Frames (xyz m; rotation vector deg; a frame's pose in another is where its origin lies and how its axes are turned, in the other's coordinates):
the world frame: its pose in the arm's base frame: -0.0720 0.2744 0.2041 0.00 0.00 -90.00
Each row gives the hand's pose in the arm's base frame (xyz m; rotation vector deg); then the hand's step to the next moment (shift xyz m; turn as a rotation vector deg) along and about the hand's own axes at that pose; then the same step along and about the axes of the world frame.
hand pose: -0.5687 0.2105 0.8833 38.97 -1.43 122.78
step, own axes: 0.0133 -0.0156 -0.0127 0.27 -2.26 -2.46
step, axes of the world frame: -0.0228 -0.0005 -0.0079 -2.24 0.43 -2.46
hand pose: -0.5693 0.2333 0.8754 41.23 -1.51 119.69
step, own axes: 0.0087 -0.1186 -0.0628 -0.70 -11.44 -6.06
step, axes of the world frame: -0.0948 0.0568 -0.0767 -7.98 6.13 -8.17
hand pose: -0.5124 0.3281 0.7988 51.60 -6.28 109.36
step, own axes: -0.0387 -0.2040 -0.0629 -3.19 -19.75 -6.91
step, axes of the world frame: -0.1033 0.1400 -0.1296 -10.77 12.98 -12.79
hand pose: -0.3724 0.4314 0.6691 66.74 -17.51 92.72
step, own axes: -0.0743 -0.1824 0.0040 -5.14 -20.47 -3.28
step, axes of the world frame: -0.0255 0.1535 -0.1207 -7.37 15.41 -12.82
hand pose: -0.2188 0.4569 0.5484 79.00 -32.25 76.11
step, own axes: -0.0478 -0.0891 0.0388 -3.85 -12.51 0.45
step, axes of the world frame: 0.0238 0.0813 -0.0675 -2.07 10.20 -7.95
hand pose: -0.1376 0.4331 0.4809 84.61 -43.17 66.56
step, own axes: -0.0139 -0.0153 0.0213 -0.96 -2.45 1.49
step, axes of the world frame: 0.0186 0.0150 -0.0176 0.97 2.30 -1.70
